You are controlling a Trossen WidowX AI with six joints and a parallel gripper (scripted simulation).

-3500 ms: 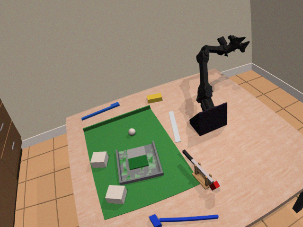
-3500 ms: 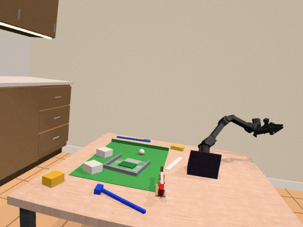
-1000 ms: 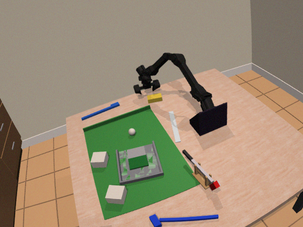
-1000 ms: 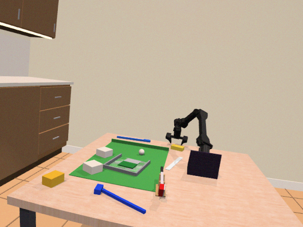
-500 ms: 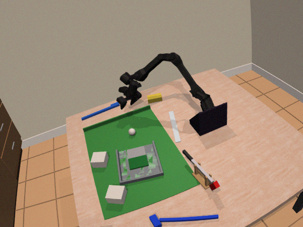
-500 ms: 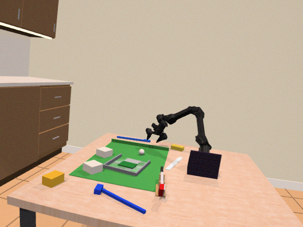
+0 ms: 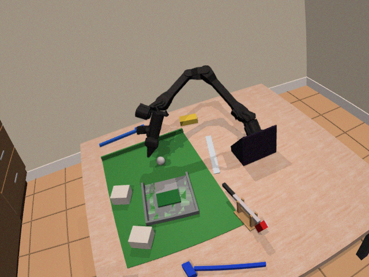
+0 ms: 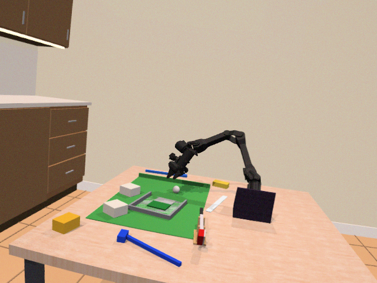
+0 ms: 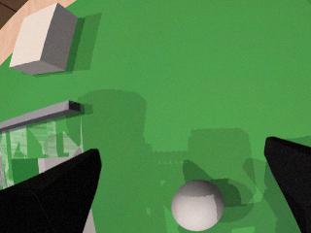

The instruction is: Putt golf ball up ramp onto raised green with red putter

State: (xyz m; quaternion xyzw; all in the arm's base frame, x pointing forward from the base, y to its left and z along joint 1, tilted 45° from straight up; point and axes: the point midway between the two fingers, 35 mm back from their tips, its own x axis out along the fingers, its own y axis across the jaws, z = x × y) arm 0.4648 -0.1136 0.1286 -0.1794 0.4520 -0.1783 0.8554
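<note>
Now: gripper tip 30 cm past the white strip, 5 cm to the right of it and 8 cm above it. Round my gripper tip: yellow block (28 cm behind, 29 cm to the right, 6 cm below); then white golf ball (5 cm behind, 1 cm to the left, 6 cm below); then red putter (28 cm behind, 48 cm to the left, 2 cm below).
</note>
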